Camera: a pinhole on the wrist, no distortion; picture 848 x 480 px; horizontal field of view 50.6 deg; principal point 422.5 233.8 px. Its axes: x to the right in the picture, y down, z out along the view. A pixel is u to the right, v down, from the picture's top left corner.
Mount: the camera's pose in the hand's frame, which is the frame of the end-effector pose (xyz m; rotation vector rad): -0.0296 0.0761 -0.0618 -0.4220 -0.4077 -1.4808
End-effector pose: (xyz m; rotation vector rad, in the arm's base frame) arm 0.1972 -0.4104 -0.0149 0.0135 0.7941 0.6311
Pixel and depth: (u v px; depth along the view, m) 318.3 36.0 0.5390
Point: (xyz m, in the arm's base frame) 0.1570 -0.0851 0.4480
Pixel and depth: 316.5 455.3 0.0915
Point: 0.1308 -0.3036 0.0302
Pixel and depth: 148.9 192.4 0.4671
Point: 0.1174 -0.0283 0.3207
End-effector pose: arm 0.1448 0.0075 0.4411 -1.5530 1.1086 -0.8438
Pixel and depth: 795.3 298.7 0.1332
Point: 0.1895 0.0438 0.3277
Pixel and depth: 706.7 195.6 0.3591
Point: 0.3716 0.1343 0.2106
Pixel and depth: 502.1 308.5 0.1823
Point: 0.1969 0.0436 0.2650
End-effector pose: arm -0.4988 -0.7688 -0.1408 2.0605 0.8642 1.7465
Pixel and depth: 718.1 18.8 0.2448
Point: -0.2889 -0.8923 -0.1730
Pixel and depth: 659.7 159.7 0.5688
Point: 0.0416 -0.9185 -0.1675
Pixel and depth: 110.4 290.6 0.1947
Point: -0.3738 -0.9521 -0.0359
